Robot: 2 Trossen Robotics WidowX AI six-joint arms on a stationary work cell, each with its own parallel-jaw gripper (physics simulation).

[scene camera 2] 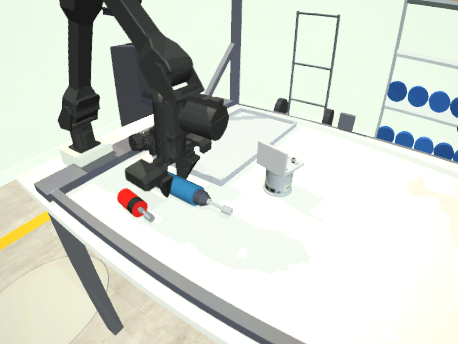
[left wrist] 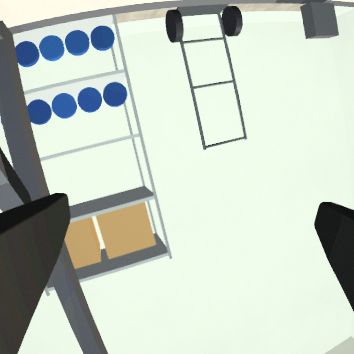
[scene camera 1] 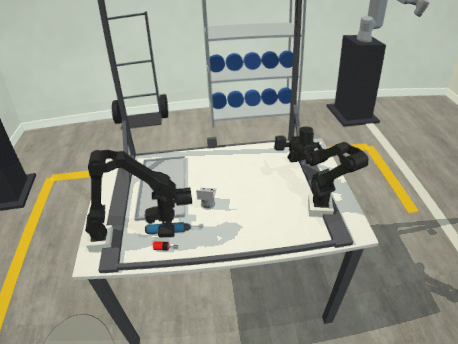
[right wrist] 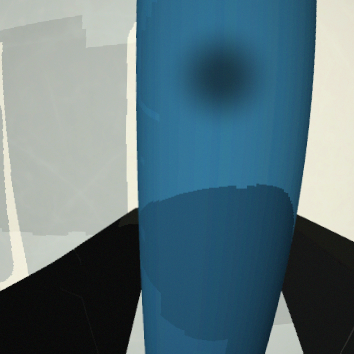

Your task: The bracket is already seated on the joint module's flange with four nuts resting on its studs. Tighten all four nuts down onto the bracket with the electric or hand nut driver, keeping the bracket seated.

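Frame: origin at the left arm's base, x ahead, y left, z up, level; centimetres.
Seen in the pictures: left gripper, between the fingertips: [left wrist: 197, 211] [scene camera 1: 283, 137]; right gripper, between the fingertips: [scene camera 2: 173, 191] [right wrist: 207, 219]; left arm's base, origin of its link: [scene camera 1: 321, 202]; right arm's base, origin of its link: [scene camera 2: 84, 145] [scene camera 1: 98, 235].
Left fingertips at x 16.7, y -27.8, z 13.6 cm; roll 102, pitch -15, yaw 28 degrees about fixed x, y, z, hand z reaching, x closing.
Note:
Pixels of each thing's top centre, then the offset from my left fingertips to it. "pt": a spot on its surface instead.
- blue electric nut driver, a spot on its surface: [right wrist: 220, 150] pt dy +46.7, dx +48.7, dz -13.5 cm
- red hand nut driver, centre of its top: [scene camera 2: 135, 199] [scene camera 1: 165, 243] dy +54.8, dx +44.2, dz -14.2 cm
- upright joint module, centre of its top: [scene camera 2: 281, 158] [scene camera 1: 206, 191] dy +28.6, dx +31.9, dz -10.2 cm
- stud, a spot on its surface: [scene camera 2: 294, 160] pt dy +27.2, dx +29.6, dz -10.3 cm
- dark frame rail, a spot on its surface: [scene camera 2: 170, 277] pt dy +59.1, dx +26.7, dz -15.6 cm
The blue electric nut driver [scene camera 1: 179, 227] [scene camera 2: 186, 190] [right wrist: 220, 150] lies on the table, its socket pointing right in scene camera 1. My right gripper [scene camera 1: 166, 228] [scene camera 2: 176, 183] [right wrist: 207, 219] is shut on its blue body from above, a finger against each side. The red hand nut driver [scene camera 1: 160, 245] [scene camera 2: 131, 201] lies nearer the front edge. The light grey bracket [scene camera 1: 206, 191] [scene camera 2: 272, 157] sits on the upright joint module [scene camera 1: 208, 203] [scene camera 2: 278, 183]. A small dark nut or stud [scene camera 2: 294, 160] shows on it; the others cannot be made out. My left gripper [scene camera 1: 281, 143] [left wrist: 197, 211] is open and empty, raised at the back right.
A shallow grey tray [scene camera 1: 186, 175] [scene camera 2: 220, 181] lies behind the right gripper, left of the module in both scene views. A dark frame rail [scene camera 1: 225, 257] [scene camera 2: 170, 277] runs along the table's front edge. A hand truck [scene camera 1: 134, 63] [left wrist: 213, 84] and shelf rack [scene camera 1: 250, 31] stand beyond the table.

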